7 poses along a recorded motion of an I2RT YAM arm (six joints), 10 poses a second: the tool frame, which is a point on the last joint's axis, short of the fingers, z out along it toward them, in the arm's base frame.
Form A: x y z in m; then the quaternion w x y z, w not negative.
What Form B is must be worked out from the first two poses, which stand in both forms.
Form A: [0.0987 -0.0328 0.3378 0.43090 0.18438 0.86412 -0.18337]
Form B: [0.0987 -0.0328 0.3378 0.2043 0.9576 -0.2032 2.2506]
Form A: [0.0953 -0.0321 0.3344 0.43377 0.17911 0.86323 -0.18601]
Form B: [0.0953 -0.0321 0.3344 0.1988 0.9581 -0.2064 2.2442]
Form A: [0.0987 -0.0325 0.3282 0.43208 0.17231 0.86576 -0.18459]
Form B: [0.0987 -0.0325 0.3282 0.1911 0.9600 -0.2047 2.2480]
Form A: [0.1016 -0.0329 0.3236 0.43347 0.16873 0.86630 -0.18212]
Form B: [0.1016 -0.0329 0.3236 0.1872 0.9613 -0.2021 2.2449]
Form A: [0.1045 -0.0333 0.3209 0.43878 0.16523 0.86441 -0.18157]
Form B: [0.1045 -0.0333 0.3209 0.1839 0.9620 -0.2021 2.2331]
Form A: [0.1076 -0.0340 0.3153 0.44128 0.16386 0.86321 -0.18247]
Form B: [0.1076 -0.0340 0.3153 0.1826 0.9619 -0.2033 2.2275]
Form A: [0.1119 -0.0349 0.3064 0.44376 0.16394 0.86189 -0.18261]
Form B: [0.1119 -0.0349 0.3064 0.1829 0.9618 -0.2038 2.2220]
